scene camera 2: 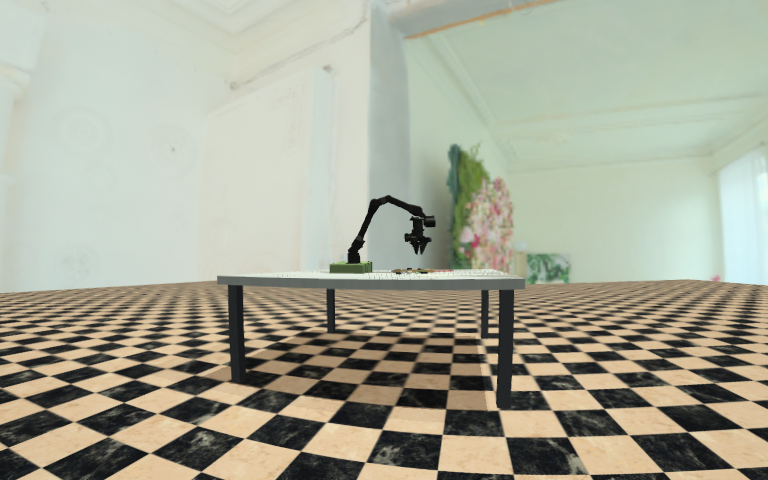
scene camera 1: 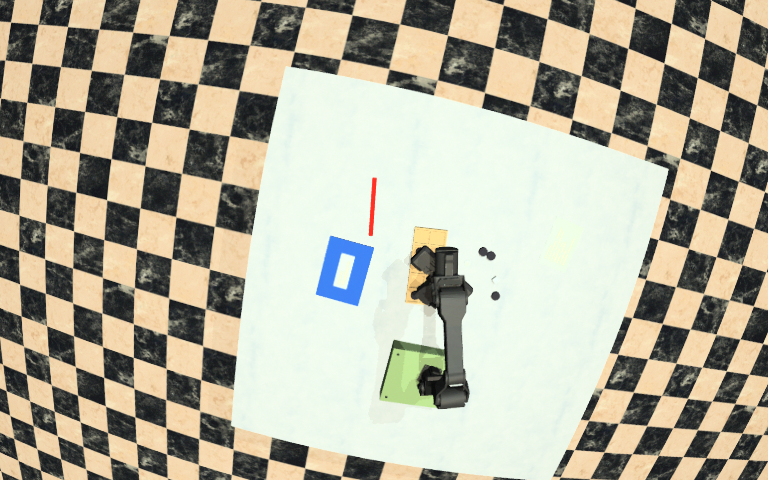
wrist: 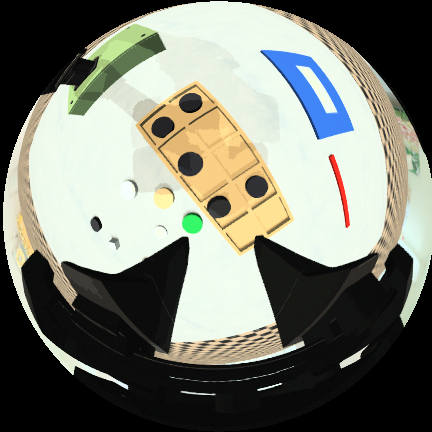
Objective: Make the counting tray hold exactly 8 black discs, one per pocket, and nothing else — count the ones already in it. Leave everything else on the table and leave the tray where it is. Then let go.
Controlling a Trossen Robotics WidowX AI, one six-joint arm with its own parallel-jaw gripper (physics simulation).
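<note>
The tan counting tray (scene camera 1: 430,236) (wrist: 242,234) lies flat, partly hidden by the arm in scene camera 1. In the wrist view black discs sit in its pockets: two (wrist: 162,127) (wrist: 190,102) side by side at the green base's end, one (wrist: 190,163) farther along the left column, and two (wrist: 218,206) (wrist: 256,186) side by side before the end row near the fingers. That end row shows no disc. Loose black discs (scene camera 1: 483,251) (scene camera 1: 491,255) (scene camera 1: 495,295) lie right of the tray. My gripper (scene camera 2: 419,252) (wrist: 221,241) is open and empty, above the table.
Beside the tray lie a green disc (wrist: 192,223), a tan disc (wrist: 164,198), white discs (wrist: 129,189) (wrist: 160,231) and a small grey block (wrist: 114,243). A blue frame (scene camera 1: 330,266) (wrist: 332,125) and red bar (scene camera 1: 372,206) (wrist: 342,190) lie across the tray. A pale yellow patch (scene camera 1: 562,244) lies right.
</note>
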